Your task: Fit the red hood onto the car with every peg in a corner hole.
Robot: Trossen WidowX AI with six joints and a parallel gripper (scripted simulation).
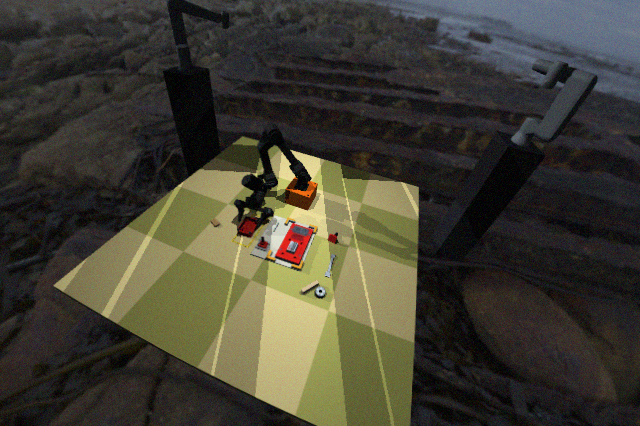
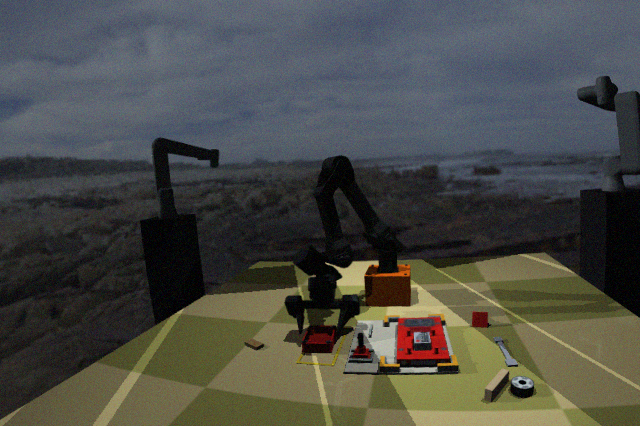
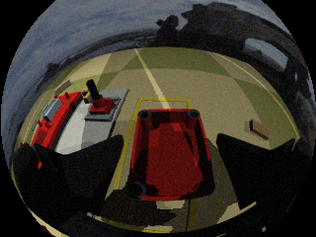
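My gripper tip is 20 mm above the red hood. Also, from my gripper tip: grey engine block 50 mm ahead, 240 mm to the left; then red upright piece 60 mm ahead, 100 mm to the left, 10 mm above; then tan block 20 mm ahead, 160 mm to the right, 20 mm below.
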